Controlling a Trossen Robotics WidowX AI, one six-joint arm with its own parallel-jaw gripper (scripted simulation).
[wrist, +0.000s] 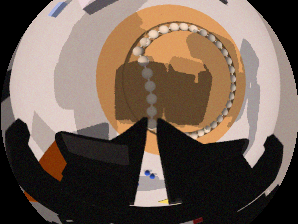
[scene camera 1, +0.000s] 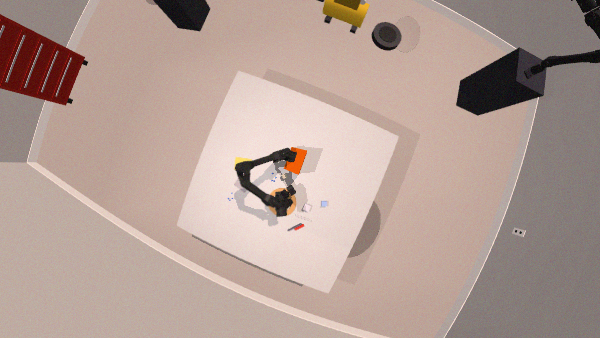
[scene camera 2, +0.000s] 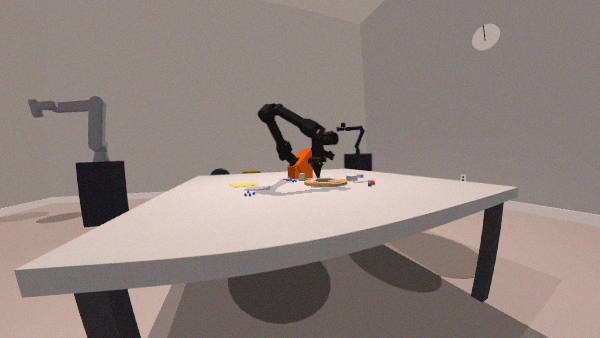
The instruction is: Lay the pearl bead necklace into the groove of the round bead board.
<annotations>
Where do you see a round bead board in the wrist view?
At 192,78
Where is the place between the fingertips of my gripper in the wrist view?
At 151,122
</annotations>
